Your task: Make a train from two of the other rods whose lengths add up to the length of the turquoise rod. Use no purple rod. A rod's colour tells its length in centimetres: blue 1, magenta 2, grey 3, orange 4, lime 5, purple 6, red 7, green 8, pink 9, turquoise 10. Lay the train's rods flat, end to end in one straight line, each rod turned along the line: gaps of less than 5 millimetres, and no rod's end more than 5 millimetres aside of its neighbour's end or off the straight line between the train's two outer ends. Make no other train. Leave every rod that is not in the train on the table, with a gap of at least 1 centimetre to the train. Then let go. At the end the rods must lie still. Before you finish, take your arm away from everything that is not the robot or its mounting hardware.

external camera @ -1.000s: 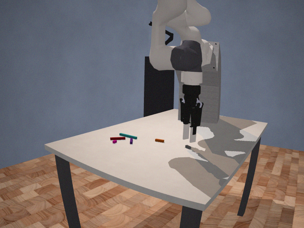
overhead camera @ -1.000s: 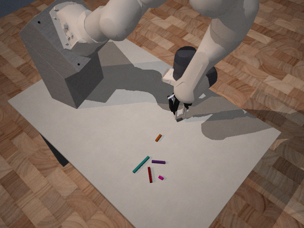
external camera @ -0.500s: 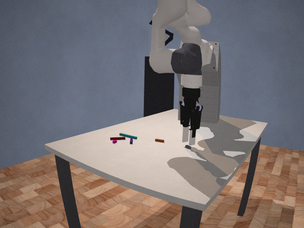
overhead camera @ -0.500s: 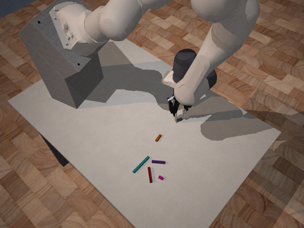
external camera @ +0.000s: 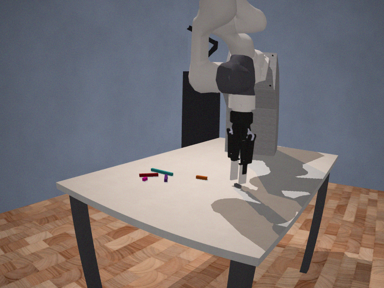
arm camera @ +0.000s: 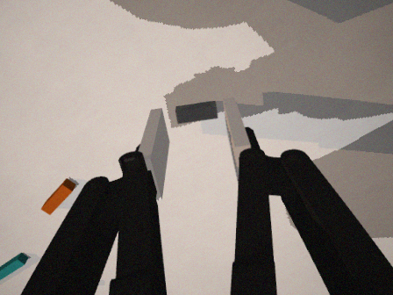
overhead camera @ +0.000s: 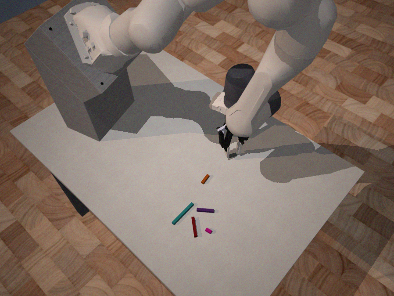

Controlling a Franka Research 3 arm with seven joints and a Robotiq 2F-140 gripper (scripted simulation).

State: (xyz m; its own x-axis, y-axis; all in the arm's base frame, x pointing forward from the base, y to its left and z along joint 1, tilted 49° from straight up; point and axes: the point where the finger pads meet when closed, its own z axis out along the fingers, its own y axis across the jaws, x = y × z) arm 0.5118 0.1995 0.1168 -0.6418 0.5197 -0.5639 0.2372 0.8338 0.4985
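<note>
Now: the grey rod 50 mm below my hand. Round my hand: turquoise rod (60 mm ahead, 300 mm to the right, 50 mm below); purple rod (110 mm ahead, 230 mm to the right, 50 mm below); orange rod (10 mm ahead, 150 mm to the right, 50 mm below).
</note>
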